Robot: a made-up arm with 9 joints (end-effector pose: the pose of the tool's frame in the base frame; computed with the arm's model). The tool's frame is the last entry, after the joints.
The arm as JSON. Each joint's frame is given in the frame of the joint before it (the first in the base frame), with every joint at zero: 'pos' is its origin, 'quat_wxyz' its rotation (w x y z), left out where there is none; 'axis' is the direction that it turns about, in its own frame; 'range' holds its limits. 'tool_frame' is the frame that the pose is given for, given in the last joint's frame.
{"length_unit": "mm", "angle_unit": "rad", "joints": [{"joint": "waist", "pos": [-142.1, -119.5, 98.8], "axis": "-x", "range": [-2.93, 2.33]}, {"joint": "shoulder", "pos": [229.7, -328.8, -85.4], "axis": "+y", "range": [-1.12, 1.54]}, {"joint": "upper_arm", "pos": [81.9, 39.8, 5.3], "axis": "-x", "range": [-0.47, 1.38]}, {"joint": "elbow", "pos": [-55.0, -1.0, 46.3], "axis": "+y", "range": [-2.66, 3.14]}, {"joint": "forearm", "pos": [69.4, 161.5, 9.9], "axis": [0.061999, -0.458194, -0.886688], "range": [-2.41, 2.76]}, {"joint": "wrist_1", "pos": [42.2, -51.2, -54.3], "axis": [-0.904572, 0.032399, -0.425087], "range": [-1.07, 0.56]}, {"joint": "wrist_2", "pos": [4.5, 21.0, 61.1], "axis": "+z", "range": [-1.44, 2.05]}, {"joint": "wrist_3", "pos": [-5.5, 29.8, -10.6], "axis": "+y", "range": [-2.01, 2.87]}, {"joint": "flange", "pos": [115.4, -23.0, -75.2], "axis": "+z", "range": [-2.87, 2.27]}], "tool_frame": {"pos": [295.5, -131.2, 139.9], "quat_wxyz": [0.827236, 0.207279, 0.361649, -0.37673]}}
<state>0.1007 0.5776 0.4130 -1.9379 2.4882 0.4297 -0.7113 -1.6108 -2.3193</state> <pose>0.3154 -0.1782 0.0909 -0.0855 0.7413 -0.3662</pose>
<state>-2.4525 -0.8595 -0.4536 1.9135 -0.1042 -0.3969 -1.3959 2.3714 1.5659</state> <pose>-0.0505 -0.1159 0.4004 0.4981 -0.6883 -1.2080</pose>
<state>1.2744 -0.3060 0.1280 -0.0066 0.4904 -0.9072 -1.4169 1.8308 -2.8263</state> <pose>0.1545 -0.1500 0.5094 0.4910 0.3001 2.0885</pose>
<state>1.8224 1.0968 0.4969 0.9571 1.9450 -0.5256 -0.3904 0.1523 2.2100</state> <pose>0.3255 -0.4135 0.2900 -2.1161 1.0992 -1.6824</pose>
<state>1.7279 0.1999 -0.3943 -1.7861 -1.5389 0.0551 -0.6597 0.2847 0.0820</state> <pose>0.4397 0.3514 0.2162 -1.4172 -0.6022 -0.5029</pose>
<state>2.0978 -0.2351 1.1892 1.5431 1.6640 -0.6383 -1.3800 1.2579 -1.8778</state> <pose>0.0178 -0.3645 0.2641 2.5888 -1.2313 -0.0620</pose>
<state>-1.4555 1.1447 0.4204 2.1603 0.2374 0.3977 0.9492 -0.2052 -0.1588</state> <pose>-0.4287 -0.0107 -0.1844 1.6081 -2.2528 -1.3034</pose>
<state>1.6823 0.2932 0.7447 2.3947 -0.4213 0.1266 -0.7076 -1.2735 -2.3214</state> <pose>0.0981 -0.1003 0.2215 1.1136 2.5722 0.5895</pose>
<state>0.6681 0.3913 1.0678 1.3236 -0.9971 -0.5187 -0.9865 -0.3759 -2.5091</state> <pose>0.2034 -0.3360 0.0755 1.0954 2.0612 1.1217</pose>
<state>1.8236 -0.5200 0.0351 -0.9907 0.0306 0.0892 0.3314 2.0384 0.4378</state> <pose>0.4980 -0.1400 0.3331 -1.4929 0.2195 -1.6368</pose>
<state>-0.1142 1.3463 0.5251 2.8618 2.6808 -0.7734 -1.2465 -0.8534 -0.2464</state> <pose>0.2276 0.1866 0.0016 -1.0352 -0.5880 -0.1853</pose>
